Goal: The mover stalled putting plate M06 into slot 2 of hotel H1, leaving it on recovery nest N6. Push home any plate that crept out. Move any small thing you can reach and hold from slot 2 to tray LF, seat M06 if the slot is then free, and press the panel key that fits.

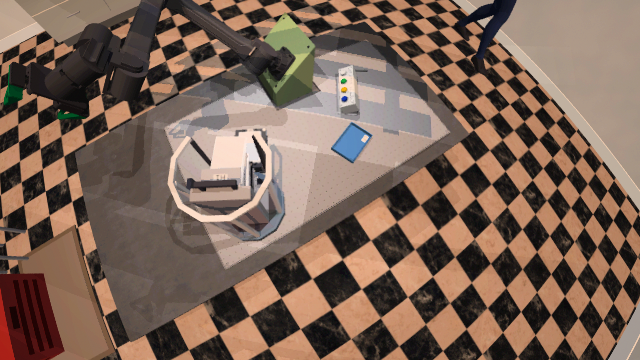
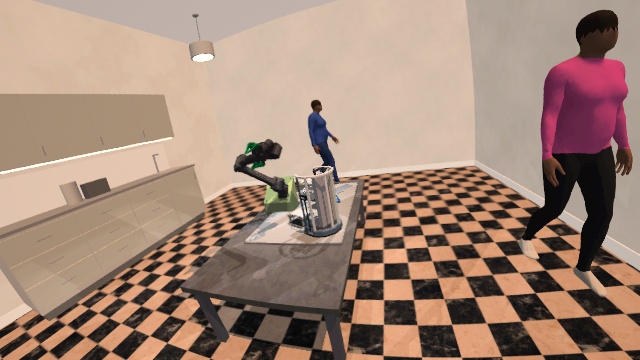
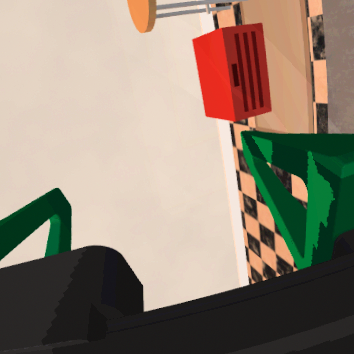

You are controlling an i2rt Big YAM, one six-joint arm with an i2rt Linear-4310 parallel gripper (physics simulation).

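Places are measured from the arm's base along level axes (x up, y right, z ahead), in centimetres.
Pixels of known places: gripper, fingertip midpoint: (image 1: 33, 110) (image 2: 248, 161) (image 3: 149, 170); arm's base, origin of the base link: (image 1: 282, 64) (image 2: 283, 191).
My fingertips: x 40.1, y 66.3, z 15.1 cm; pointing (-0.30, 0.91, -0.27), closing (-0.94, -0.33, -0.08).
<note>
For each thing: its middle in the pictures, then the offset to it from my fingertips. Level surfaces: height alone.
- cage with a cream top ring, body centre: (image 1: 237, 191) (image 2: 318, 199) dx -34.6, dy -27.7, dz +25.8 cm
- blue tray, body centre: (image 1: 352, 141) dx -54.4, dy -75.5, dz +24.4 cm
- white panel, body centre: (image 1: 348, 89) dx -51.0, dy -88.6, dz +3.2 cm
- table, its level: dx -56.5 cm
My gripper (image 1: 36, 109) (image 2: 253, 156) (image 3: 149, 170) is open and empty, high beyond the table's edge and away from the hotel. A pale hotel tower (image 1: 227, 152) (image 2: 325, 200) stands on the perforated board inside a cage with a cream top ring (image 1: 220, 218). White and dark parts (image 1: 253, 154) show at its side; plate M06, nest N6, slot 2 and any small thing in it cannot be made out. A blue tray (image 1: 350, 145) with a white label lies on the board; its lettering is unreadable. The white panel (image 1: 349, 104) has green, yellow and blue keys and a pale one.
The green arm base block (image 1: 295, 75) (image 2: 280, 201) stands beside the panel. A red cabinet (image 1: 30, 315) (image 3: 217, 75) stands beyond the table (image 1: 107, 210) (image 2: 280, 280). Two people, in blue (image 2: 317, 129) and pink (image 2: 585, 105), are in the room.
</note>
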